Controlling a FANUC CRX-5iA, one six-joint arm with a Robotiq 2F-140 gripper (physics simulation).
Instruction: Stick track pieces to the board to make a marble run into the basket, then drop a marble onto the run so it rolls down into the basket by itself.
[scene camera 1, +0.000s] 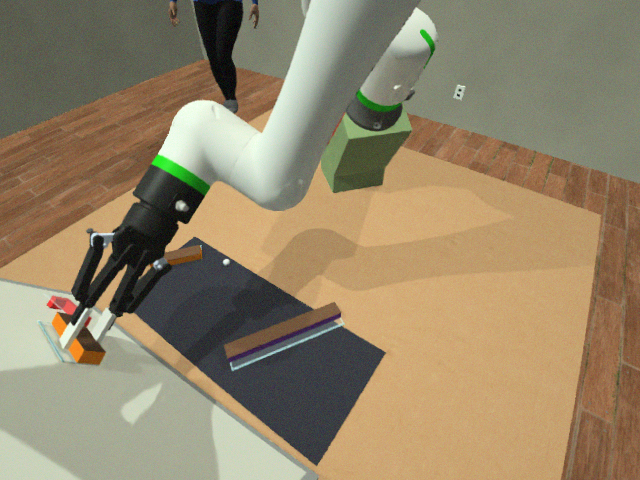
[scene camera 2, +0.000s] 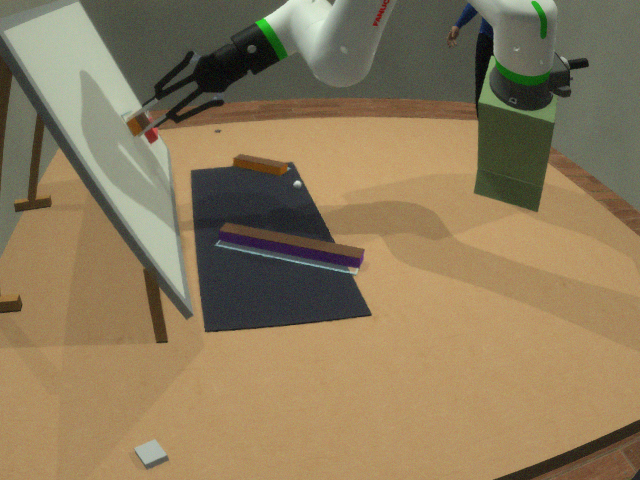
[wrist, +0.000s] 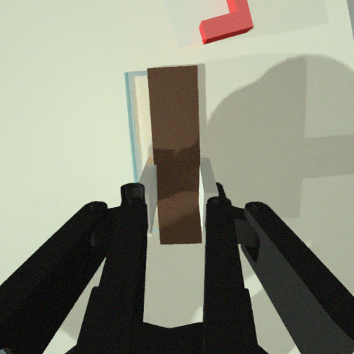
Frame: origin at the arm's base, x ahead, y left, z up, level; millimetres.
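Seen in the pictures: gripper, fingertip midpoint: (scene camera 1: 77, 346) (scene camera 2: 134, 126); arm's base, link origin: (scene camera 1: 372, 105) (scene camera 2: 521, 86).
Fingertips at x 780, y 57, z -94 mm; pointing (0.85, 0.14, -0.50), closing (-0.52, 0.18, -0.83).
Note:
Offsets run from my fingertips to a thing's top centre. "spot": to the spot under its first point. Level surfaces: height alone.
My gripper (scene camera 1: 86, 330) (scene camera 2: 146, 119) (wrist: 178, 173) is shut on a short orange track piece with a brown backing {spot: 16 mm back, 42 mm left, 28 mm up} (scene camera 1: 88, 349) (scene camera 2: 136, 125) (wrist: 175, 115) and holds it at the face of the tilted white board (scene camera 1: 170, 439) (scene camera 2: 56, 51) (wrist: 60, 125). Whether the piece touches the board cannot be told. The red basket (scene camera 1: 62, 304) (scene camera 2: 151, 135) (wrist: 227, 27) is on the board near its edge, close to the held piece. A second orange piece {spot: 259 mm back, 217 mm right, 177 mm down} (scene camera 1: 186, 255) (scene camera 2: 260, 164) and a long purple piece {spot: 285 mm back, 127 mm left, 177 mm down} (scene camera 1: 283, 334) (scene camera 2: 291, 245) lie on the dark mat {199 mm down} (scene camera 1: 310, 413) (scene camera 2: 279, 299). The white marble {322 mm back, 135 mm right, 182 mm down} (scene camera 1: 226, 261) (scene camera 2: 297, 183) is beside the second orange piece.
Wooden legs {101 mm back, 359 mm left, 74 mm down} (scene camera 2: 155, 304) stand under the board. A green pedestal (scene camera 1: 361, 155) (scene camera 2: 512, 149) carries the arm's base. A small grey square block {112 mm back, 585 mm left, 190 mm down} (scene camera 2: 150, 453) lies on the tan surface {202 mm down} (scene camera 1: 465, 335) (scene camera 2: 439, 387) near the front. A person (scene camera 1: 219, 46) (scene camera 2: 483, 41) stands at the back.

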